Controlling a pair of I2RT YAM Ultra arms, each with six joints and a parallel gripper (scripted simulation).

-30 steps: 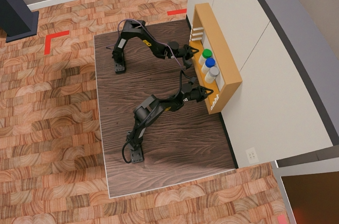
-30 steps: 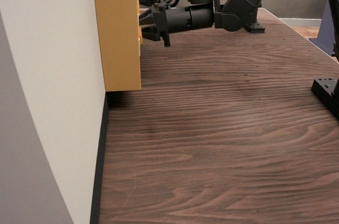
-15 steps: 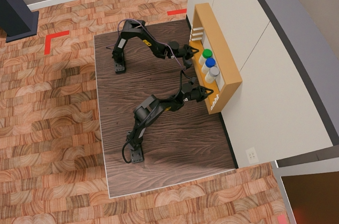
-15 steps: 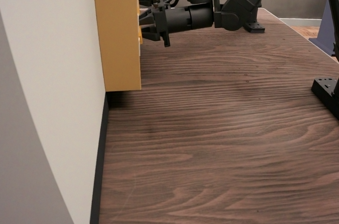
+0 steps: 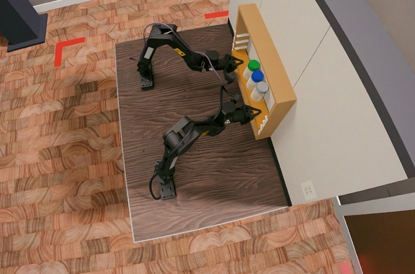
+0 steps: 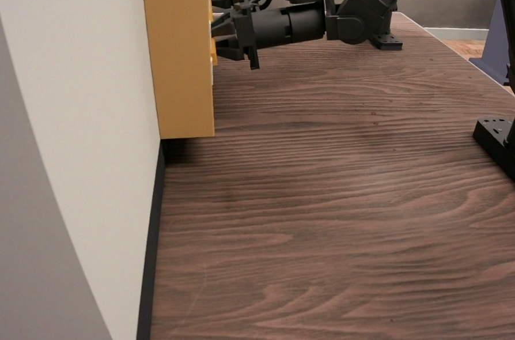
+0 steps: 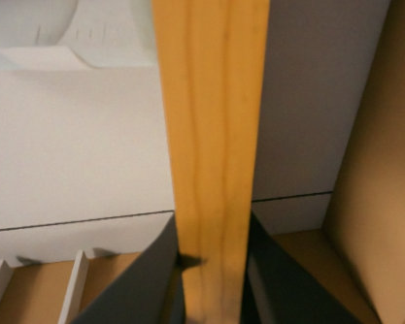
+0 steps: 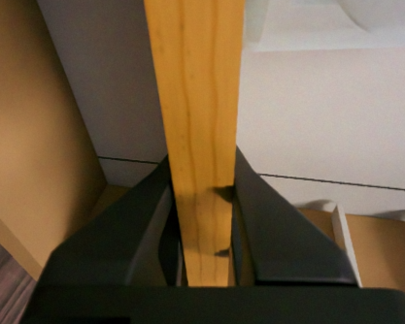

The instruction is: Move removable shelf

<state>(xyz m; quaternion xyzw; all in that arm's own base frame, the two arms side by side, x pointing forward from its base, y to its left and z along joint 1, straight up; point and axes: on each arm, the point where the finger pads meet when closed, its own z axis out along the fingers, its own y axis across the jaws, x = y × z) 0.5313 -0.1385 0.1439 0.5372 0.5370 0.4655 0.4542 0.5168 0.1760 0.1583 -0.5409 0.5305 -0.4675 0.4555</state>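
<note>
The grey-capped bottle lies 80 mm to the left of my right hand, 60 mm above it and 10 mm ahead of it. Also, from my right hand: orange wall rack (150 mm to the left, 100 mm above, 20 mm ahead); then blue-capped bottle (140 mm to the left, 60 mm above, 10 mm ahead); then removable shelf (150 mm to the left, 10 mm ahead).
The green-capped bottle lies 1 cm ahead of my left hand, 9 cm to the right of it and 6 cm above it. From my left hand the other things lie so: orange wall rack (1 cm ahead, 15 cm to the right, 10 cm above); then blue-capped bottle (1 cm ahead, 15 cm to the right, 6 cm above); then removable shelf (15 cm to the right).
</note>
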